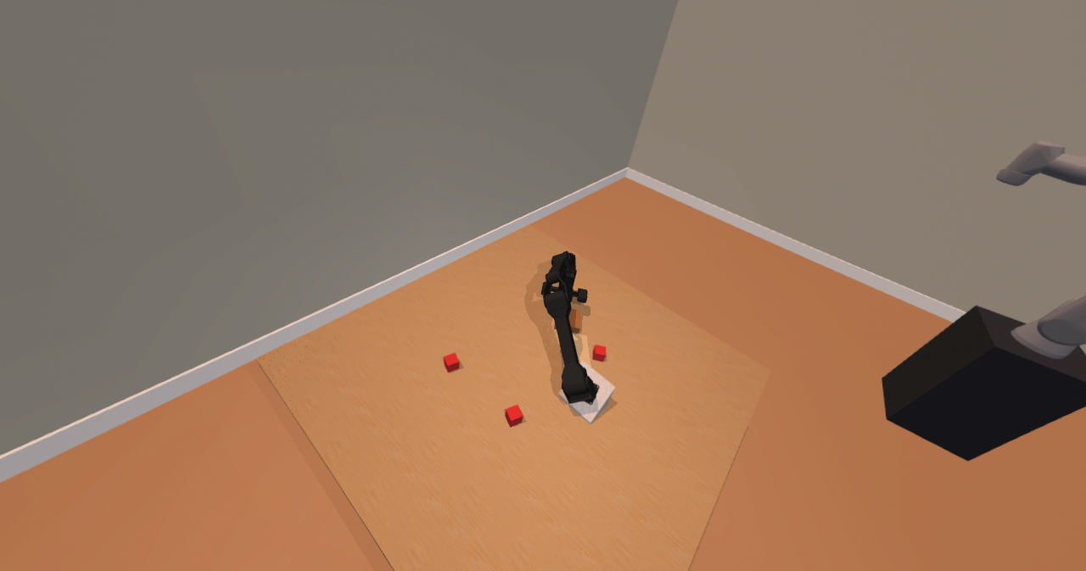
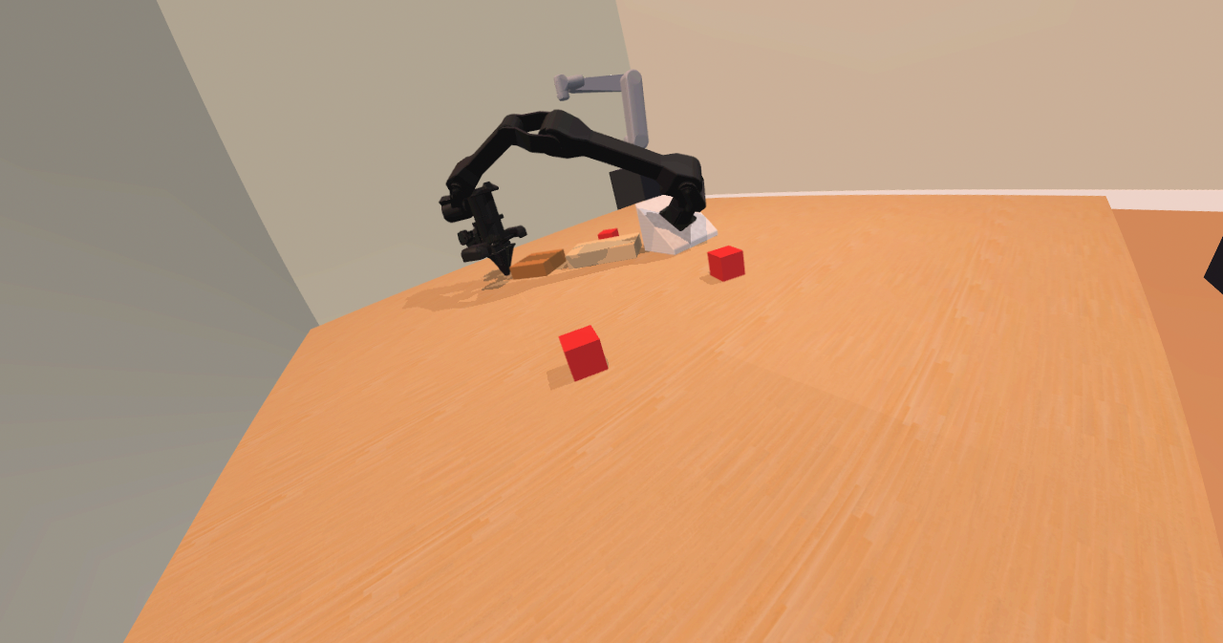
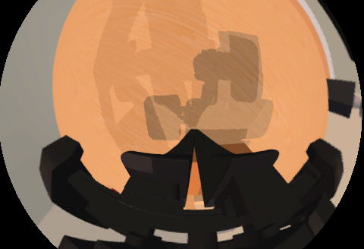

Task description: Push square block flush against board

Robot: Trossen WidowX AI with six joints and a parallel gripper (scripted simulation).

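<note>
Now: the square block 70 mm behind my gripper tip, 50 mm to the left of it and 10 mm above it. Round my gripper tip: board (180 mm behind, 180 mm to the left, 10 mm above).
</note>
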